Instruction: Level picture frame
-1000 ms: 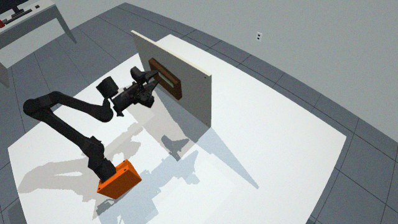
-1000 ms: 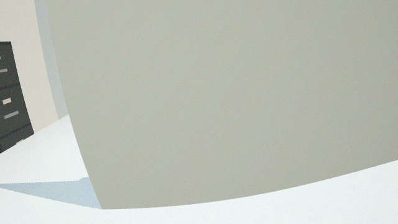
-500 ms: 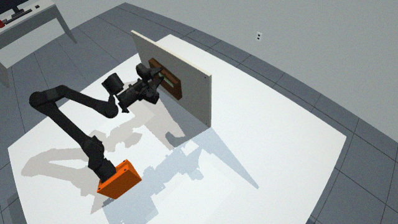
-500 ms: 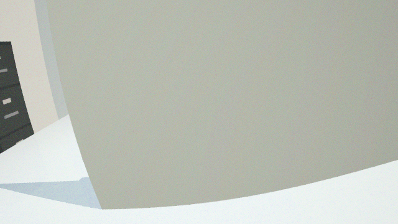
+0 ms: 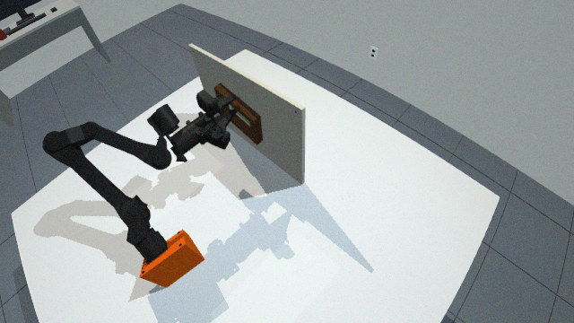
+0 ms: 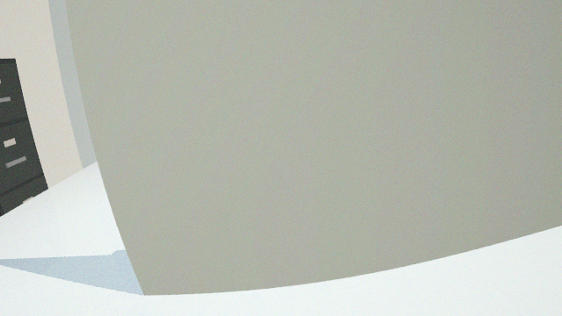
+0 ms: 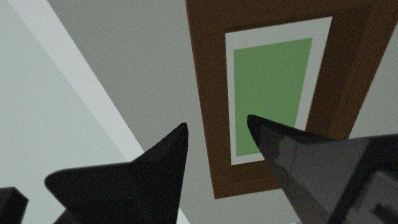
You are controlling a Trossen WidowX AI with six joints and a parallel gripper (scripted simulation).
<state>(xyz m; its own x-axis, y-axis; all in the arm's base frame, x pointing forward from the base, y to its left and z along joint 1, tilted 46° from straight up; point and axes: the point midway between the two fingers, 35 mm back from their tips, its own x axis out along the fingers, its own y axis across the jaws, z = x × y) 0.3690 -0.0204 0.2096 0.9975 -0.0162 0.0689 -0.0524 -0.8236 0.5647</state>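
Now: gripper tip 10 mm short of the brown wooden picture frame, 10 mm to the right of it and 50 mm above it. Also, from my gripper tip: cream wall board 20 mm ahead, 10 mm to the left, 60 mm below.
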